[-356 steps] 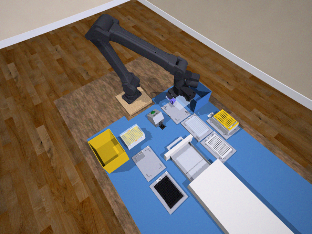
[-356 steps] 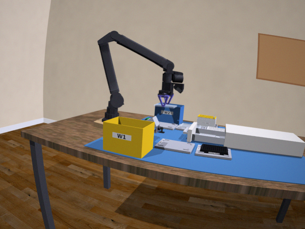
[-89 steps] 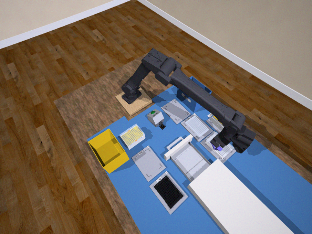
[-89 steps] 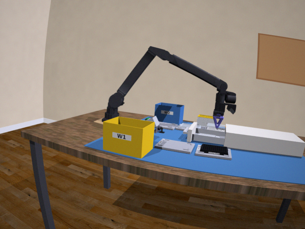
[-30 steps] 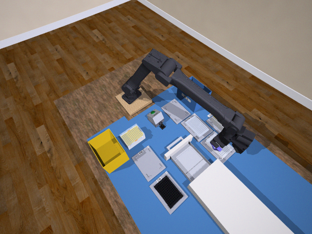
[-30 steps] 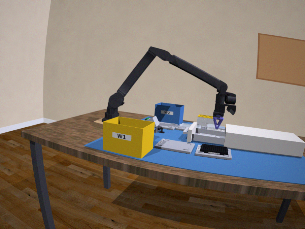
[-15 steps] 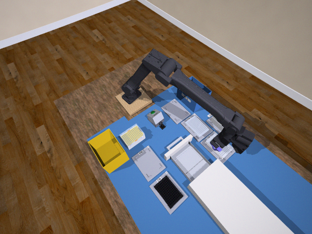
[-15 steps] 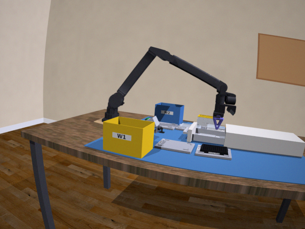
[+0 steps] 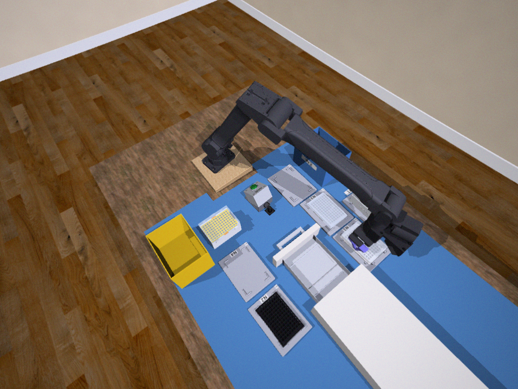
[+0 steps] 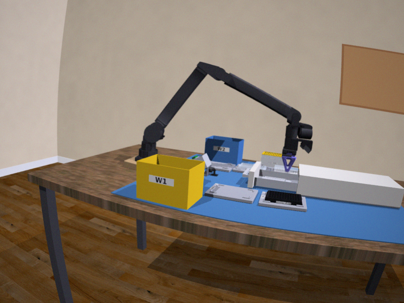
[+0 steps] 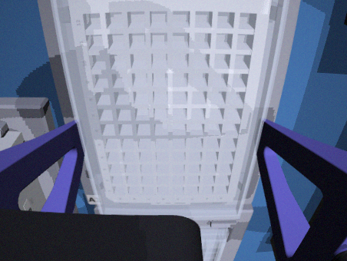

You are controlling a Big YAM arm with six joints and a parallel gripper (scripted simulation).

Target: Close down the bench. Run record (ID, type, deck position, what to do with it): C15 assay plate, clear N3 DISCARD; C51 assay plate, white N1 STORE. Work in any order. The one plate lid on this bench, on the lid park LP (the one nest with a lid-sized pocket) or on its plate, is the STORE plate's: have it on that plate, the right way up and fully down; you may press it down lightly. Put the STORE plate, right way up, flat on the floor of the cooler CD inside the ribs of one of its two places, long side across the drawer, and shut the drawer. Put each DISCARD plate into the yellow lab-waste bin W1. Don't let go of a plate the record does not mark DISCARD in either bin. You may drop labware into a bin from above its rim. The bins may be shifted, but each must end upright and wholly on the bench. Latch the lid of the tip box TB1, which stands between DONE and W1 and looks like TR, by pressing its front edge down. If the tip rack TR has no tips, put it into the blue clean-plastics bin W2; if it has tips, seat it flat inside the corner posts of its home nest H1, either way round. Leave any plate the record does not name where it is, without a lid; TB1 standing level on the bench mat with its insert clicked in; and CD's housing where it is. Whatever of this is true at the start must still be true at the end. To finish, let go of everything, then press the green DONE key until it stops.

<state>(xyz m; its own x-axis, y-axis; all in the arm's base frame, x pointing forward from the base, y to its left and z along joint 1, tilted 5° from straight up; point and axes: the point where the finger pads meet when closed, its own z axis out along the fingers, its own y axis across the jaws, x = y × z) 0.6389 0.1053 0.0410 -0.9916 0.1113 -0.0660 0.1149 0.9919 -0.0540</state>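
Right now my hand is right at the clear plate lid. Also, from my hand: tip rack TR (14 cm to the left, 7 cm behind, 2 cm above); then white plate (2 cm below); then nest N1 (3 cm below).
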